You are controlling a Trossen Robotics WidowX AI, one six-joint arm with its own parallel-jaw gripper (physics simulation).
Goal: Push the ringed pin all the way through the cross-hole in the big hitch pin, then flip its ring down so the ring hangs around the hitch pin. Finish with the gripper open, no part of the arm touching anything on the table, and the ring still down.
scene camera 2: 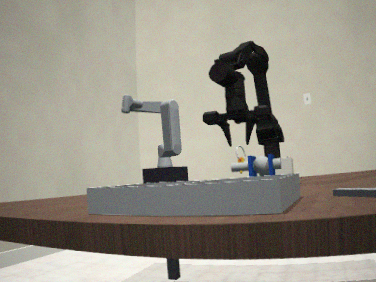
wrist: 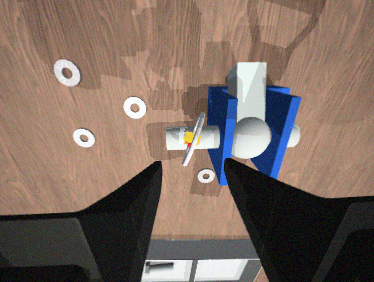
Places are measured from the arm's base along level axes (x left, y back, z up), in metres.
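Where they show: gripper, between the fingertips: (scene camera 2: pixel 238 145) (wrist: pixel 193 165).
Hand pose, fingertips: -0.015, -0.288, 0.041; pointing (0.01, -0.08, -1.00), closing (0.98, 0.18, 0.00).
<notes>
Things, the pixels of their centre, and the offset from my fingertips, as dx, dy, dz. "*": a spot on its surface instead.
- blue bracket, a spot on its surface: (wrist: pixel 228 142) * +0.034, +0.007, -0.032
- ringed pin's yellow-orange head, a spot on its surface: (wrist: pixel 189 138) (scene camera 2: pixel 240 158) * -0.001, +0.005, -0.035
- smaller washer, middle of its body: (wrist: pixel 205 175) +0.051, -0.103, -0.122
- grey compartment tray, middle of its body: (scene camera 2: pixel 199 194) (wrist: pixel 193 272) +0.077, -0.389, -0.102
The big grey-white hitch pin (scene camera 2: pixel 236 167) (wrist: pixel 211 137) lies horizontally through a blue bracket (scene camera 2: pixel 252 166) (wrist: pixel 228 142). The ringed pin's yellow-orange head (scene camera 2: pixel 241 160) (wrist: pixel 189 138) sits on top of the shank, left of the bracket. A small yellowish bit shows below the shank in the scene view. Its thin ring (scene camera 2: pixel 241 146) (wrist: pixel 199 126) stands up above the shank, seen nearly edge-on and slightly slanted in the wrist view. My gripper (scene camera 2: pixel 239 144) (wrist: pixel 193 165) is open and empty, fingers pointing down, tips around the height of the ring's top. How deep the pin sits is hidden.
White washers (wrist: pixel 58 70) (wrist: pixel 127 107) (wrist: pixel 76 137) lie left of the hitch pin, and a smaller washer (wrist: pixel 200 176) lies by the bracket. A grey compartment tray (scene camera 2: pixel 185 201) (wrist: pixel 200 249) stands at the front. A grey arm (scene camera 2: pixel 171 127) stands on a black block (scene camera 2: pixel 165 174).
</notes>
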